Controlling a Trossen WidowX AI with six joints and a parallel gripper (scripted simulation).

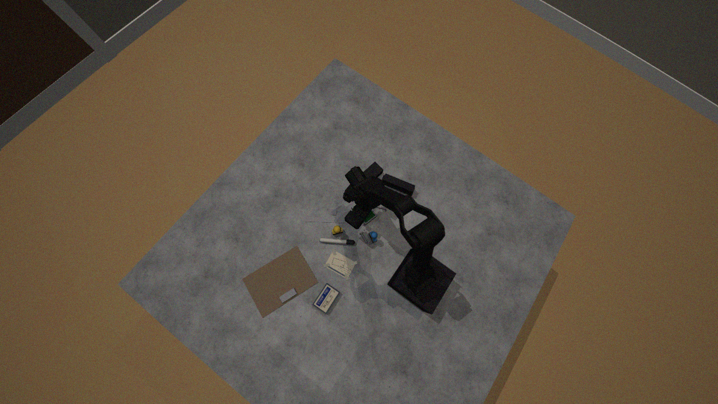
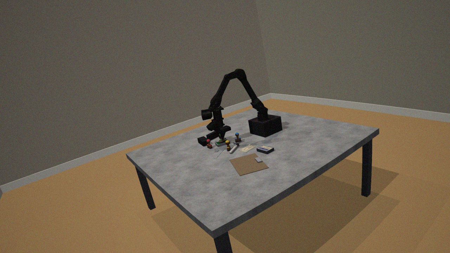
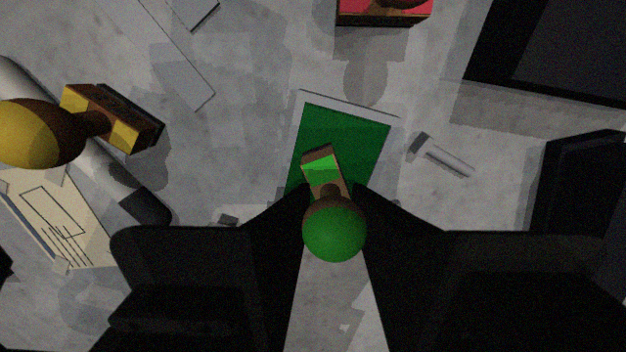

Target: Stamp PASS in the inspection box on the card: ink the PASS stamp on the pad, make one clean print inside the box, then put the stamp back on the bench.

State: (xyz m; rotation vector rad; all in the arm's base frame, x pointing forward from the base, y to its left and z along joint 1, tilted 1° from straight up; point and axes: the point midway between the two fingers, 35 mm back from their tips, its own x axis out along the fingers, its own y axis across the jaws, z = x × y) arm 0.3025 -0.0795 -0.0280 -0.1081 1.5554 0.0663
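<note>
My gripper tip is right at the green-knobbed stamp. Round my gripper tip: blue-knobbed stamp 10 cm behind, 5 cm to the left, 2 cm below; green ink pad 3 cm below; red-knobbed stamp 9 cm ahead, 2 cm below, 1 cm to the right.
</note>
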